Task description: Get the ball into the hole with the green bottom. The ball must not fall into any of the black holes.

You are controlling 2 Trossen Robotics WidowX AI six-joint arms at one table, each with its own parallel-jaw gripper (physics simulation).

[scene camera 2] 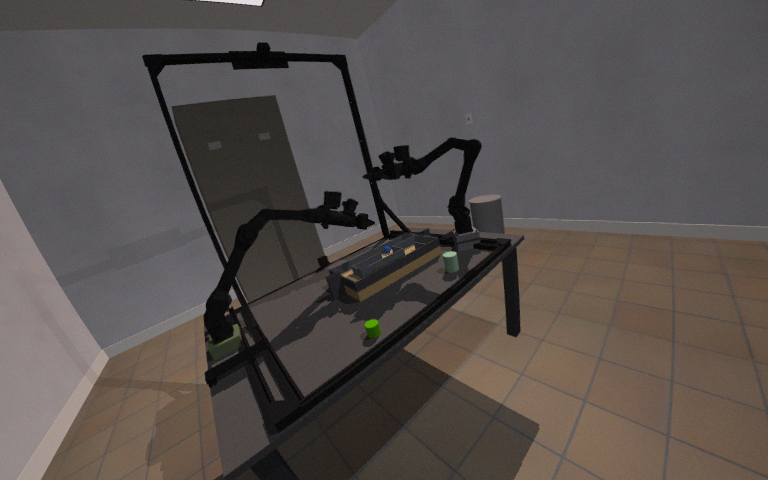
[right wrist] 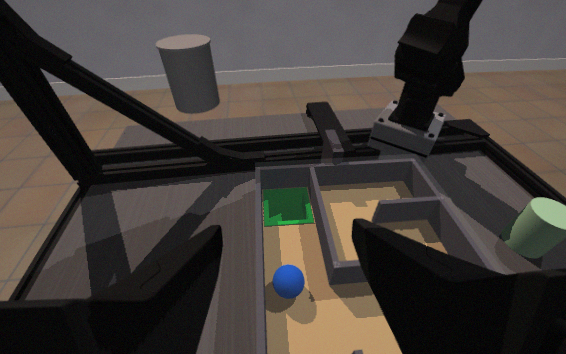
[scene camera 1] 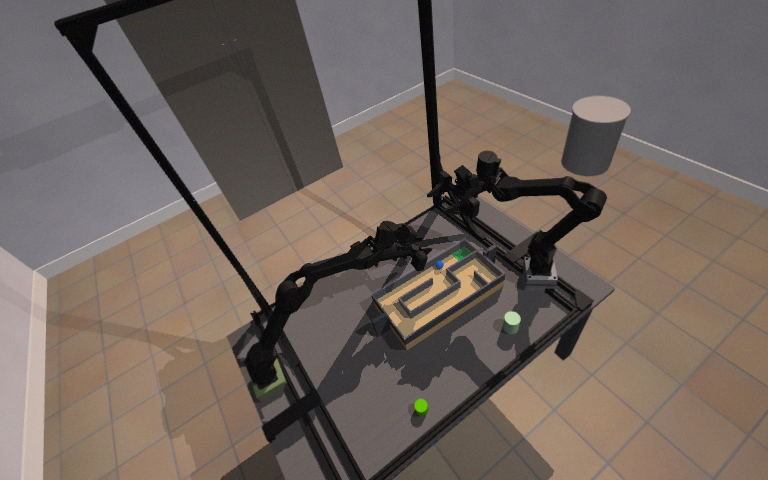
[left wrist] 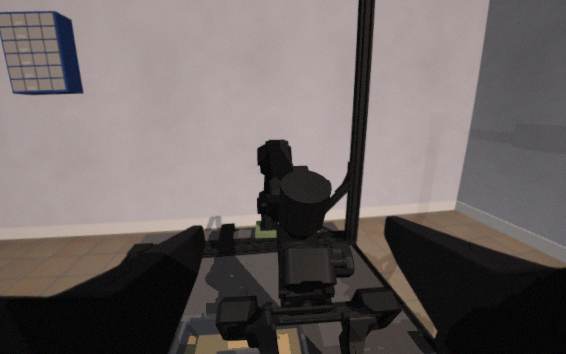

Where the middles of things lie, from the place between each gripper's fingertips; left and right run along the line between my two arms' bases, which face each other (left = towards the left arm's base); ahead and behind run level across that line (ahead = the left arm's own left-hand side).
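Pale green cylinder (right wrist: 529, 234): 30 cm ahead of my right hand, 16 cm to the left, 17 cm below. Maze box (scene camera 1: 416, 304): from my right hand, 9 cm ahead, 1 cm to the right, 15 cm below.
Pale green cylinder from my left hand: 280 mm ahead, 130 mm to the left, 360 mm below. Maze box from my left hand: 70 mm ahead, 40 mm to the right, 350 mm below.
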